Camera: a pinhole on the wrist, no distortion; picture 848 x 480 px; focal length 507.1 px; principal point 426.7 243.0 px. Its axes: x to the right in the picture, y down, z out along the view. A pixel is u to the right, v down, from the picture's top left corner.
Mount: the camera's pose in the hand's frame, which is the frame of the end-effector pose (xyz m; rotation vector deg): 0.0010 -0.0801 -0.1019 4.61 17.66 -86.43
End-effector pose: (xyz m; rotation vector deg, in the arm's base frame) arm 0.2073 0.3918 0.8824 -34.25 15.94 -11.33
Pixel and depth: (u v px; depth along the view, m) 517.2 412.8 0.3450
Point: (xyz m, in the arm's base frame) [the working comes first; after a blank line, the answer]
In the camera's frame: 0.0616 0.1155 0.3450

0.4066 0.2769 1.1294
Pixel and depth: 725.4 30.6 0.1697
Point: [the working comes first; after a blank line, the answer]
In the camera's frame: 0.1000 -0.0711 0.1697

0.1605 0.2461 1.0554
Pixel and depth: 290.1 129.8 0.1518
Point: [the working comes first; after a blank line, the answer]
In the camera's frame: -0.0409 -0.0339 0.1518

0.2071 0.3610 0.9769
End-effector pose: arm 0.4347 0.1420 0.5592 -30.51 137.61 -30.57
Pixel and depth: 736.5 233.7 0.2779
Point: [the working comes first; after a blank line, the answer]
In the camera's frame: 0.1698 -0.0051 0.2779

0.5571 -0.1703 0.6019
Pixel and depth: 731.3 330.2 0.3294
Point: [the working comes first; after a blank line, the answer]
In the camera's frame: 0.1979 0.0566 0.3294

0.5365 -0.2423 0.5614
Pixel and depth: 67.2 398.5 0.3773
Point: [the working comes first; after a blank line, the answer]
In the camera's frame: -0.2675 0.1157 0.3773

0.4906 0.0664 0.2079
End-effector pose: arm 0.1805 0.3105 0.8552 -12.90 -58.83 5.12
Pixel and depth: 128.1 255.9 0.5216
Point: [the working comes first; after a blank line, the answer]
In the camera's frame: -0.3071 0.0133 0.5216

-0.1785 0.4827 1.1386
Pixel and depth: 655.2 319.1 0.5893
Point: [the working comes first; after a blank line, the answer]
In the camera's frame: 0.2655 0.0884 0.5893

-0.0679 -0.0621 1.3093
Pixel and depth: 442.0 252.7 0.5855
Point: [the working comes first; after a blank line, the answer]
In the camera's frame: 0.0177 0.0112 0.5855

-0.1631 0.1619 1.2189
